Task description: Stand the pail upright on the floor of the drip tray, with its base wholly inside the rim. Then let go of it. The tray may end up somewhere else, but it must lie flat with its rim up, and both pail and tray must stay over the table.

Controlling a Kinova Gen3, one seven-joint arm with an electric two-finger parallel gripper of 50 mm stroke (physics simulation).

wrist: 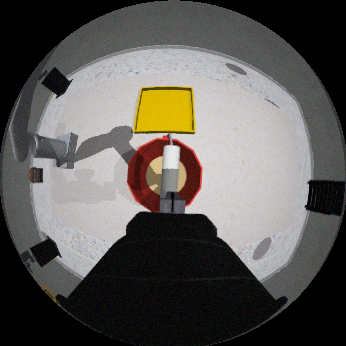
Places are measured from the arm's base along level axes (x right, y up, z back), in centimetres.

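Where they show: gripper, fingertip midpoint: (171, 198); arm's base at its link origin: (61, 149).
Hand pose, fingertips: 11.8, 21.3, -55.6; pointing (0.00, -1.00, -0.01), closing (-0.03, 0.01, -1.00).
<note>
Things, the pixels of their top centre, and the offset from my fingertips, as dx, dy, dz. "spot": a spot on its surface instead. Level surfaces: height alone.
- pail at a spot on its surface: (193, 172) spot: -4.8, -17.0, -6.2
- white grip at its top centre: (169, 175) -3.3, -2.3, +0.6
- yellow drip tray at its top centre: (164, 104) -31.5, -24.5, +5.0
- pale table top at its surface level: dy -27.0
The pail (193, 172) is dark red with a tan floor. It stands upright with its mouth toward the camera, below the drip tray in the wrist view. Its thin handle carries a white grip (171, 157), partly in grey shade, across the mouth. My gripper (171, 198) is shut, with nothing seen between the fingers. It is over the near side of the pail and overlaps the lower end of the grip. Whether they touch is unclear. The yellow drip tray (166, 110) lies flat, rim up, just beyond the pail. The near pail rim is partly hidden by the gripper.
The pale table top (240, 150) surrounds both objects. A grey pedestal (64, 150) stands at the left, with arm-shaped shadows reaching toward the pail. Black boxes (57, 82) (45, 251), a small brown object (36, 175) and a black slatted object (326, 197) appear around the outer edge.
</note>
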